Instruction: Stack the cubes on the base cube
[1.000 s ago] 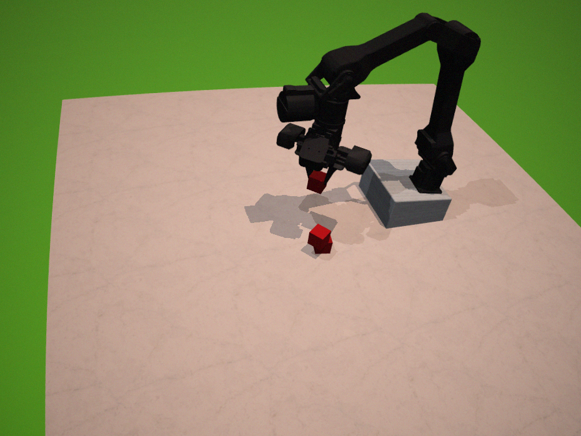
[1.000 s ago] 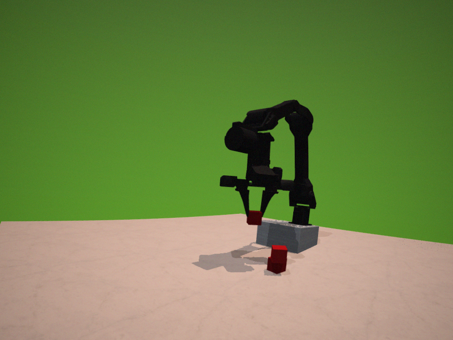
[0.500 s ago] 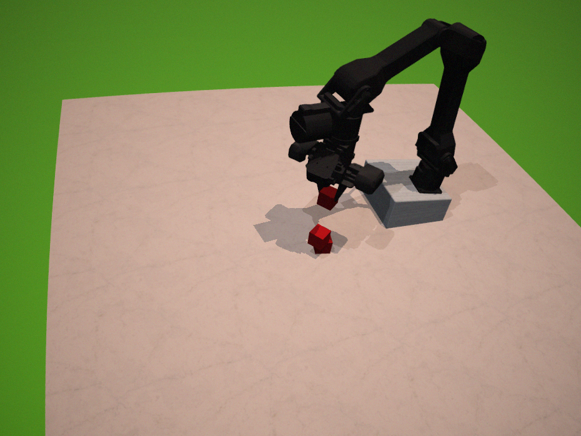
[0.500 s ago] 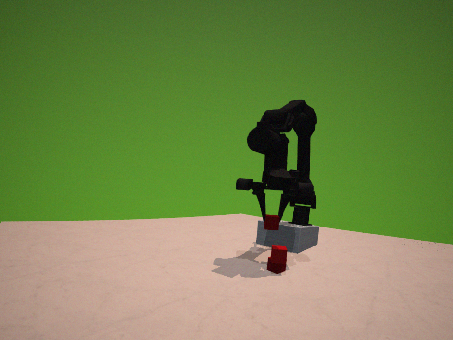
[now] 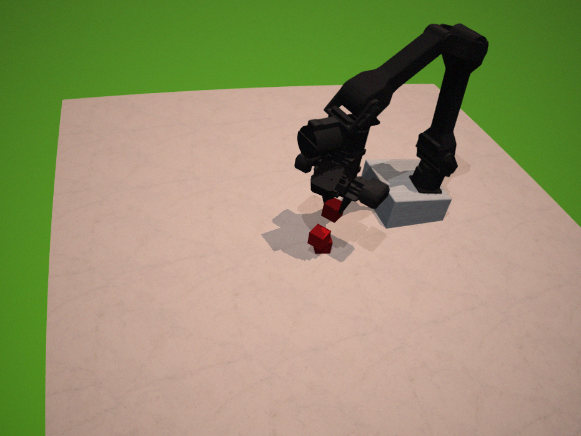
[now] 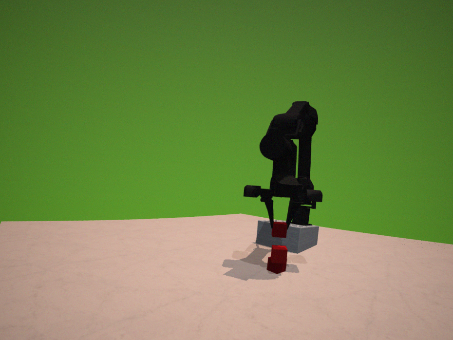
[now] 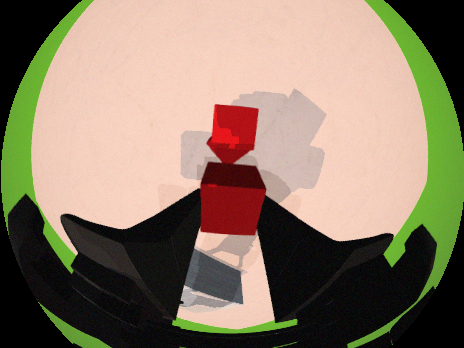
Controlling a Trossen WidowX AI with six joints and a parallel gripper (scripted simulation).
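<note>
The cube lies 5 cm below my gripper tip, 3 cm to the left of it and 3 cm ahead of it.
</note>
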